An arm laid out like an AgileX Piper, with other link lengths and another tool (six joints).
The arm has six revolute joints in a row. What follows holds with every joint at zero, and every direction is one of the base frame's.
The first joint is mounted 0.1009 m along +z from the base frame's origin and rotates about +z.
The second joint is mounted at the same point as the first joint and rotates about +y.
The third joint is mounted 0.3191 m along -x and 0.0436 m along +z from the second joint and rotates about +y.
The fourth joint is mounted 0.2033 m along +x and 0.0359 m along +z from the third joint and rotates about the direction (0.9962, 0, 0.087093).
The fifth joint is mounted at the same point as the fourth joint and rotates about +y.
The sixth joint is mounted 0.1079 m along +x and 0.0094 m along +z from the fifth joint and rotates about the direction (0.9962, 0, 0.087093).
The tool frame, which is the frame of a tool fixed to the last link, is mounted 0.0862 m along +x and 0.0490 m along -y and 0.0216 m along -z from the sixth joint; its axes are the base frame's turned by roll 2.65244, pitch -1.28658 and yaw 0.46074 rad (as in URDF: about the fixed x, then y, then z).
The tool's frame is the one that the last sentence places.
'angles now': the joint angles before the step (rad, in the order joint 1, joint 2, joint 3, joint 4, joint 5, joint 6). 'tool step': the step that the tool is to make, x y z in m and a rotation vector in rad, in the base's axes. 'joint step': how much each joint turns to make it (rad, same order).
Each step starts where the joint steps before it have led.
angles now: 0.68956, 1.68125, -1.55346, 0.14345, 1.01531, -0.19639
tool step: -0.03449, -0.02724, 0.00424, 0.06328, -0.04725, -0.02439
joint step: -0.00168, -0.18027, 0.23232, 0.01923, -0.13050, 0.00189
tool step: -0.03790, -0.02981, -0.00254, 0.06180, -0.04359, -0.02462
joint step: -0.00034, -0.18674, 0.22284, 0.02005, -0.11116, 0.00388
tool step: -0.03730, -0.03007, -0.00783, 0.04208, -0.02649, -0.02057
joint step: -0.00003, -0.17562, 0.17937, 0.00905, -0.05344, 0.01254
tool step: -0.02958, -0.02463, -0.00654, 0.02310, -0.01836, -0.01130
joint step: -0.00006, -0.14365, 0.10971, -0.00529, 0.00304, 0.01698
